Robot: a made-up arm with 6 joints.
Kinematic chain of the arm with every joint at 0, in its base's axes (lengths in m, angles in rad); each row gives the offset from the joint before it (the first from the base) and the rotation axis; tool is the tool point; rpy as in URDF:
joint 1: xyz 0 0 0.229 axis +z
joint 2: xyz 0 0 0 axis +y
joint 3: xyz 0.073 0 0.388 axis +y
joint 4: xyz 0.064 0 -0.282 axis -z
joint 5: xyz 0 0 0 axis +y
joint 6: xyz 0.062 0 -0.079 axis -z
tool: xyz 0 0 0 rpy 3.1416 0 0
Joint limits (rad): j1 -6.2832..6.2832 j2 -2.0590..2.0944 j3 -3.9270..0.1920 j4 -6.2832..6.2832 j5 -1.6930..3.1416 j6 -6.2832..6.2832
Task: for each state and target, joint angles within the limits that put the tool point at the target. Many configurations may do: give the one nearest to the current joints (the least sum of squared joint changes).
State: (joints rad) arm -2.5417 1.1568 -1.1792 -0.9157 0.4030 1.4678
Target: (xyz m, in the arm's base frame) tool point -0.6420 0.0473 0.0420
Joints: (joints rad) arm -3.2443 1.1305 -1.6628 -0.8689 0.4181 1.4678
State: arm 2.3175 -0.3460 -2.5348 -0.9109 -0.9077 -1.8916
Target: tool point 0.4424 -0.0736 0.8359
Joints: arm 3.0956 -0.7872 -2.6448 -0.6625 -0.3715 -1.8916
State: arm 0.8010 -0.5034 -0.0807 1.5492 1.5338 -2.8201
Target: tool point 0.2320 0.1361 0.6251
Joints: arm 0.2905 -0.4547 -0.9526 1.7388 1.3675 -2.8201
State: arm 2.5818 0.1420 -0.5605 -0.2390 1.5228 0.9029
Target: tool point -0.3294 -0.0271 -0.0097
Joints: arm 3.2466 1.0629 -0.9156 -0.1385 1.2426 0.9029
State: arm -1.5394 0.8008 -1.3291 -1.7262 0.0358 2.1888
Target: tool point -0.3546 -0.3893 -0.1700
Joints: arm -2.3769 1.4921 -1.6900 -1.6793 0.3027 2.1888
